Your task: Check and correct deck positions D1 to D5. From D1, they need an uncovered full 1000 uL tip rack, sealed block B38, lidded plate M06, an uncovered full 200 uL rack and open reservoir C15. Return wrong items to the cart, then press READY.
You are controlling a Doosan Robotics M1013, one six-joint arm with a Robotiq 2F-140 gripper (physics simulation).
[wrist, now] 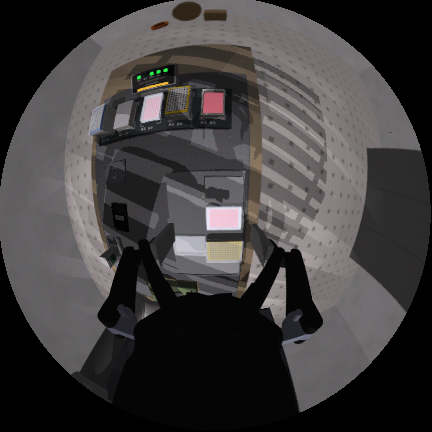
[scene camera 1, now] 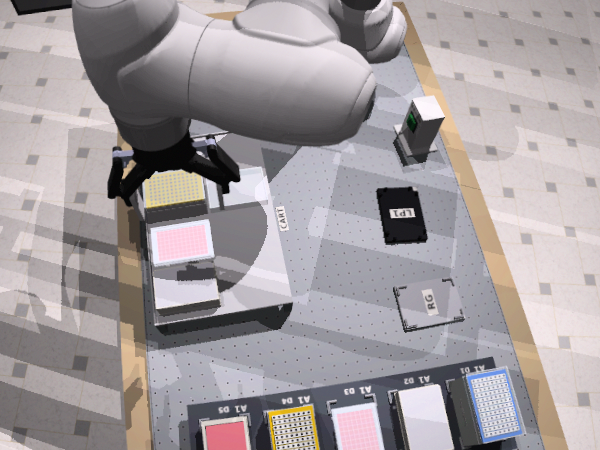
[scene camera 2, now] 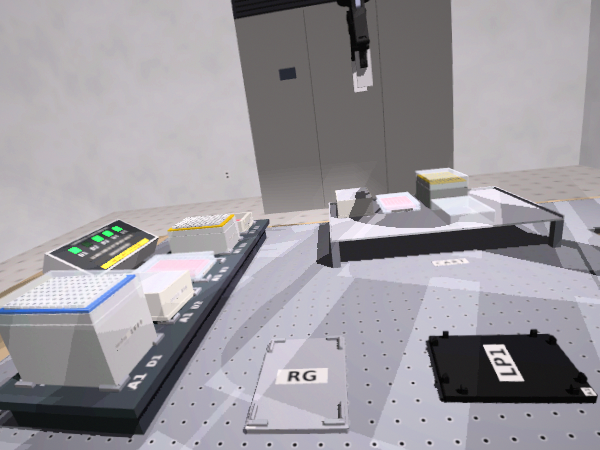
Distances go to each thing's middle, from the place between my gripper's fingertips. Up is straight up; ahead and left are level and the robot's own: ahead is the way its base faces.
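From my hand, the grey RG pad (scene camera 2: 302,389) is 18 cm ahead, 47 cm to the left and 34 cm below. The black LP1 pad (scene camera 2: 523,368) is 5 cm behind my hand and 33 cm below it, and it lies 49 cm to the left of it.
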